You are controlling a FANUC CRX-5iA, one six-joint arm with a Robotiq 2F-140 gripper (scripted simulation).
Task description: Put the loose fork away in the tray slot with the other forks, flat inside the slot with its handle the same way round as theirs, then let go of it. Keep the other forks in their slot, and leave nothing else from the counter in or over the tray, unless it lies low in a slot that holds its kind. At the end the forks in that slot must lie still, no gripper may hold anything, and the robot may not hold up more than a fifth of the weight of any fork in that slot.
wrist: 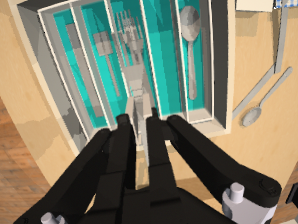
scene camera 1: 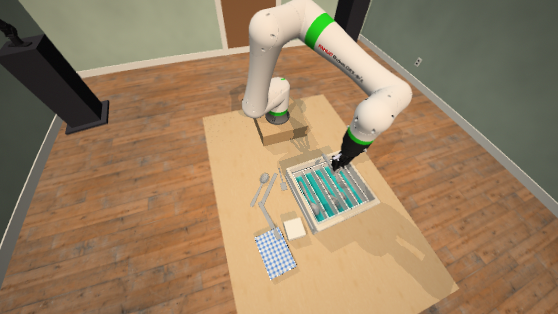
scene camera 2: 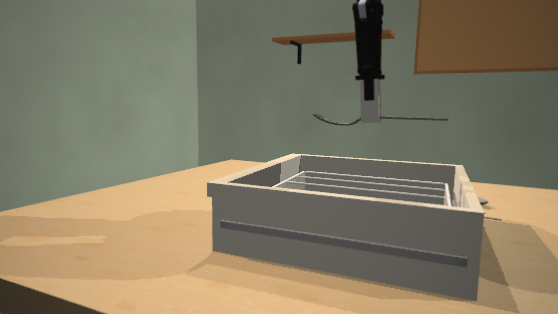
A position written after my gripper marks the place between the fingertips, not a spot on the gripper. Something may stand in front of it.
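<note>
There is a knife (wrist: 73, 35) that I can see. As for my gripper (scene camera 2: 371, 122), it is visible to me here, and the wrist view (wrist: 140, 104) shows the gripper too.
</note>
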